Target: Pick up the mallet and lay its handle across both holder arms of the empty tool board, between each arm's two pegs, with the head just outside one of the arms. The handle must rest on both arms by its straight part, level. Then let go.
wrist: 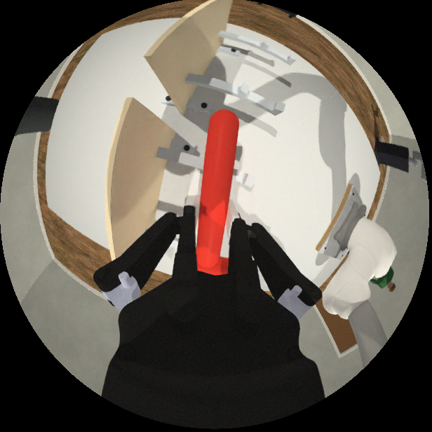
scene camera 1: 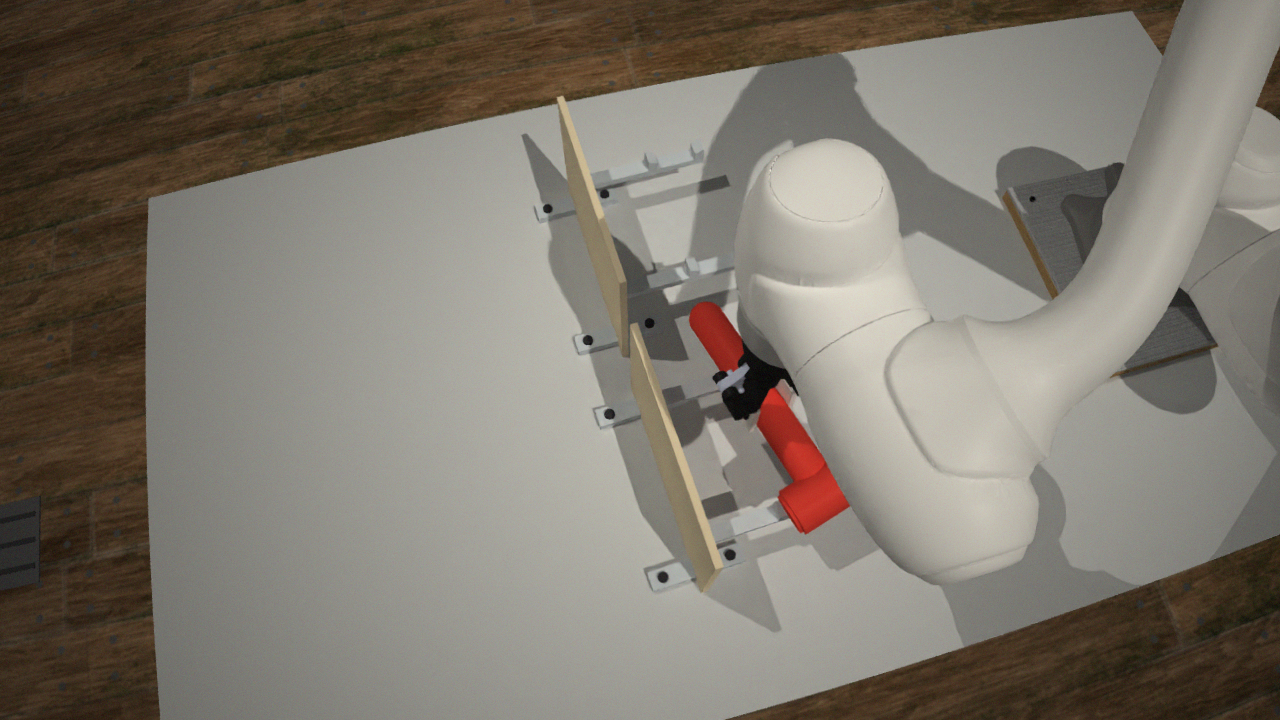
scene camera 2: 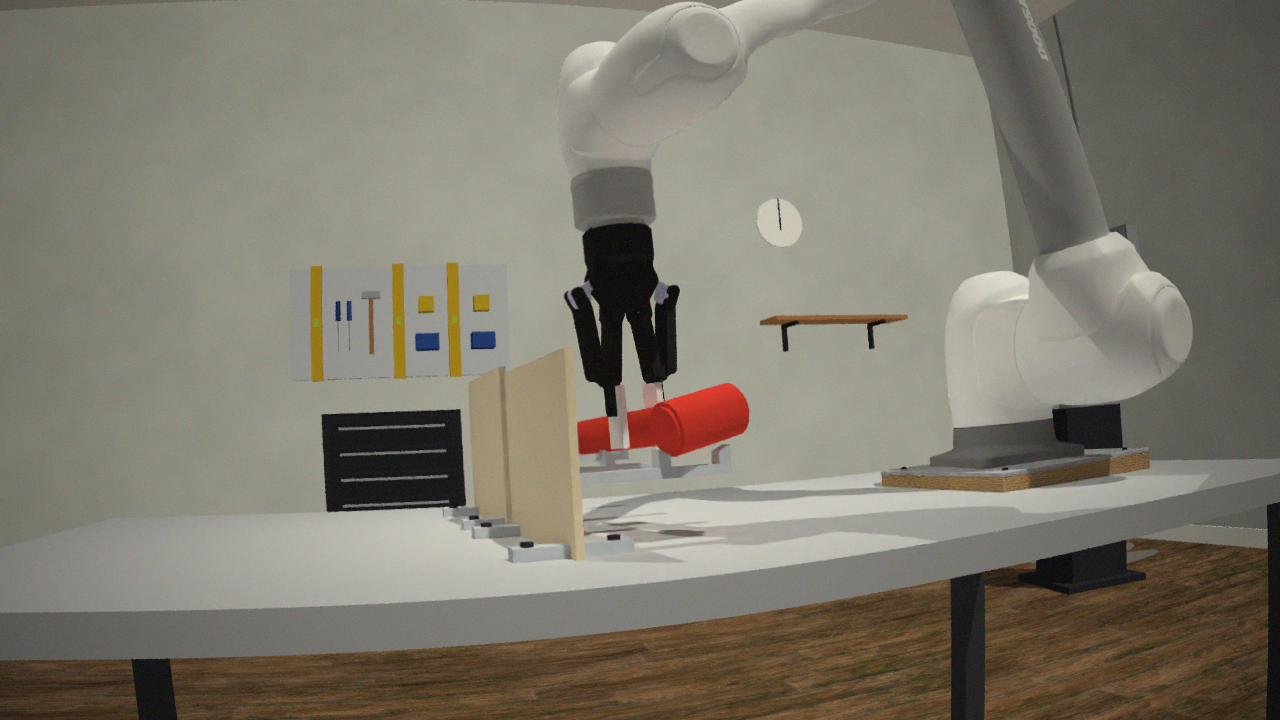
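My gripper is shut on the red mallet by its handle. The mallet is over the nearer tool board, on its arm side. The handle runs along the board and looks nearly level in scene camera 2. The head is above the outer end of the near holder arm and hides its pegs in scene camera 1. The handle passes over the far holder arm. Whether the handle touches either arm is unclear.
A second upright board with two holder arms stands in line with the first. The handle's free end points towards its closer arm. The robot's base plate lies to the right on the table.
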